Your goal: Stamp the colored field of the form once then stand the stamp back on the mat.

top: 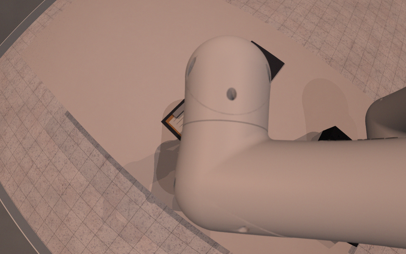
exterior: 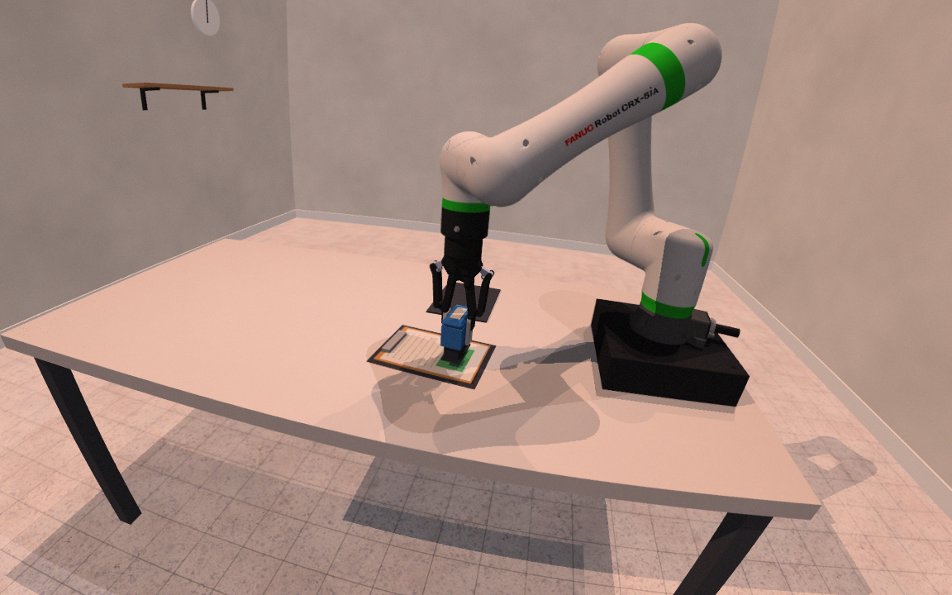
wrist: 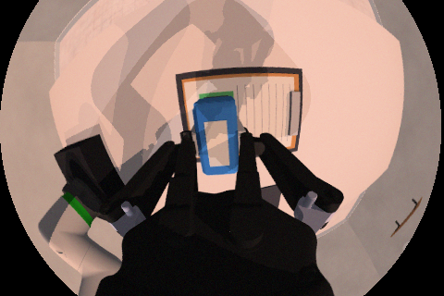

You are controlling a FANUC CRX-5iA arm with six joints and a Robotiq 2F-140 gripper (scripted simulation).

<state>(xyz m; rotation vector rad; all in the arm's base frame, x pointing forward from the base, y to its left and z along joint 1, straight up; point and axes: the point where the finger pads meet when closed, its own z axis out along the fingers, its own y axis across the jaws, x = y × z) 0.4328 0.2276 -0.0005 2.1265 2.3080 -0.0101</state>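
My hand is 10 cm short of the mat, 30 cm to the left of it and 8 cm above it. The rest, counted from my hand: form (8 cm ahead, 1 cm to the left, 8 cm below); then stamp (2 cm below).
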